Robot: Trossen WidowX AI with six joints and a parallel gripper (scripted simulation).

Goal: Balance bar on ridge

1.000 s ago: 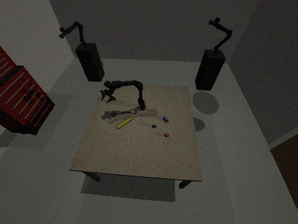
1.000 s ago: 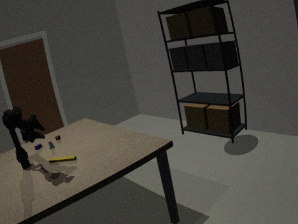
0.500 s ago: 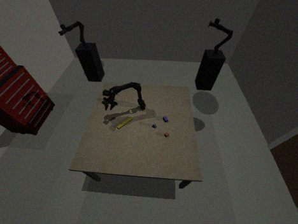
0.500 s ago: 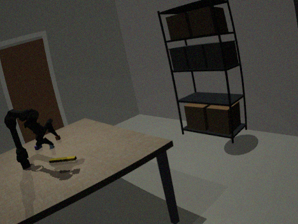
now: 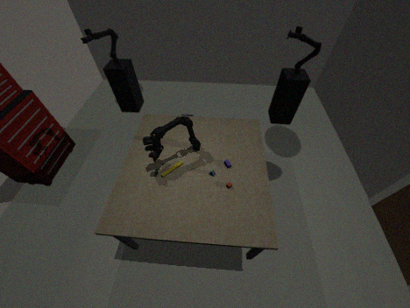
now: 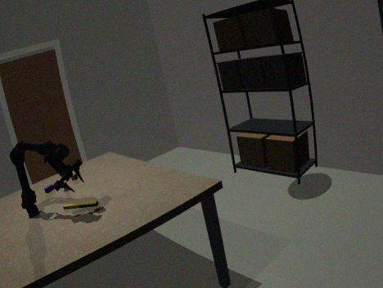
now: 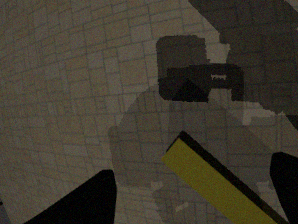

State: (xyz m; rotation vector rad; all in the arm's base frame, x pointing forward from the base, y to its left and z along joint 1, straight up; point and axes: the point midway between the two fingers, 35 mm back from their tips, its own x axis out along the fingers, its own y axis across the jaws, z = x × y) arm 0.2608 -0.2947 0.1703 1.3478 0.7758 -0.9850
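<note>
The yellow bar lies 1 cm behind my gripper tip, 11 cm to the left of it and 13 cm below it. From my gripper tip the other things lie so: orange block (12 cm ahead, 61 cm to the left, 12 cm below); purple block (9 cm behind, 60 cm to the left, 12 cm below).
</note>
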